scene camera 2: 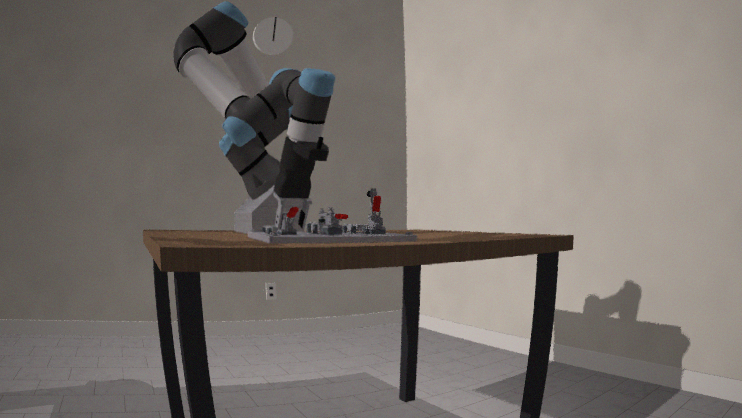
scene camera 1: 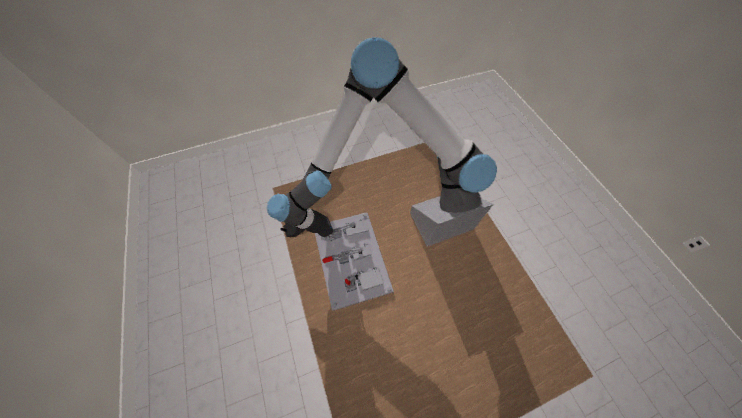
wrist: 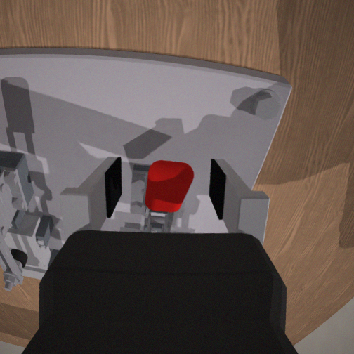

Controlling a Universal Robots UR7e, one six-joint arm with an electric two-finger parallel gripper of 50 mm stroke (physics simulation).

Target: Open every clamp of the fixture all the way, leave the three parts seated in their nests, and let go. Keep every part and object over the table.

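Frame: origin at the arm's base, x ahead, y left, z up, level; metres.
Where they show: gripper, between the fingertips: (scene camera 2: 289, 226) (scene camera 1: 329, 233); arm's base, origin of its link: (scene camera 2: 269, 184) (scene camera 1: 460, 203).
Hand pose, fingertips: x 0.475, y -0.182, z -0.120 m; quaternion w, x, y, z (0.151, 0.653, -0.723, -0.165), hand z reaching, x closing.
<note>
Things, the pixels of their top centre, and the offset from my fingertips. "*": a spot on its surface instead.
- light grey fixture plate, centre of its top: (scene camera 2: 327, 233) (scene camera 1: 351, 256) dy +0.121, dx -0.033, dz -0.020 m
- middle clamp's red handle, a spot on its surface: (scene camera 2: 341, 216) (scene camera 1: 322, 259) * dy +0.091, dx +0.069, dz +0.022 m
- third clamp's red handle, centre of its top: (scene camera 2: 377, 195) (scene camera 1: 346, 280) dy +0.220, dx +0.029, dz +0.070 m
- third part, centre of its top: (scene camera 2: 361, 224) (scene camera 1: 370, 278) dy +0.239, dx -0.057, dz +0.001 m
The light grey fixture plate (scene camera 1: 337, 298) (scene camera 2: 342, 237) (wrist: 200, 90) carries three clamps. My gripper (scene camera 2: 293, 215) (wrist: 165, 176) is open and low over the end clamp, its fingers on either side of that clamp's tilted red handle (wrist: 168, 186), with gaps on both sides. The arm hides its fingertips in scene camera 1. The middle clamp's red handle (scene camera 1: 327, 259) (scene camera 2: 341, 216) lies low, pointing outward. The third clamp's red handle (scene camera 1: 347, 281) (scene camera 2: 376, 203) stands up, and its arm is raised. The third part (scene camera 1: 371, 278) is a pale block in its nest. The other two parts are partly hidden.
The fixture lies on the wooden table (scene camera 1: 405, 207) (scene camera 2: 467, 243), near one long edge. The arm's grey base block (scene camera 1: 449, 231) stands across the table from it. The middle clamp's metal linkage is left of the fingers in the wrist view. A bolt head (wrist: 266, 104) sits at the plate's corner.
</note>
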